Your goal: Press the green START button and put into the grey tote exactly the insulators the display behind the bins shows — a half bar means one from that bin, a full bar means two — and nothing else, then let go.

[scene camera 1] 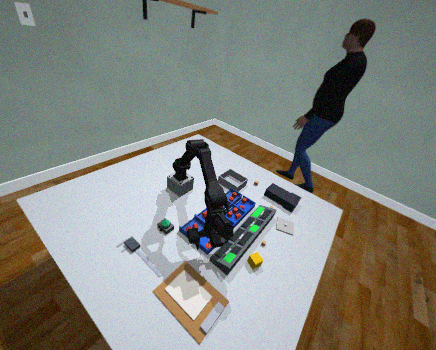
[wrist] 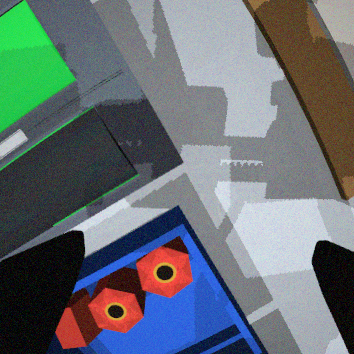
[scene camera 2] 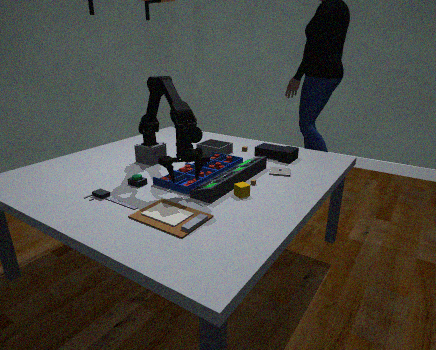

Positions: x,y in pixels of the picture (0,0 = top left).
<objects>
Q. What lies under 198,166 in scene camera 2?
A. My gripper.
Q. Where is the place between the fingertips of my gripper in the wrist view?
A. At 201,248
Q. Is my gripper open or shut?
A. Open.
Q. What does my gripper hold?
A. Nothing.
</objects>
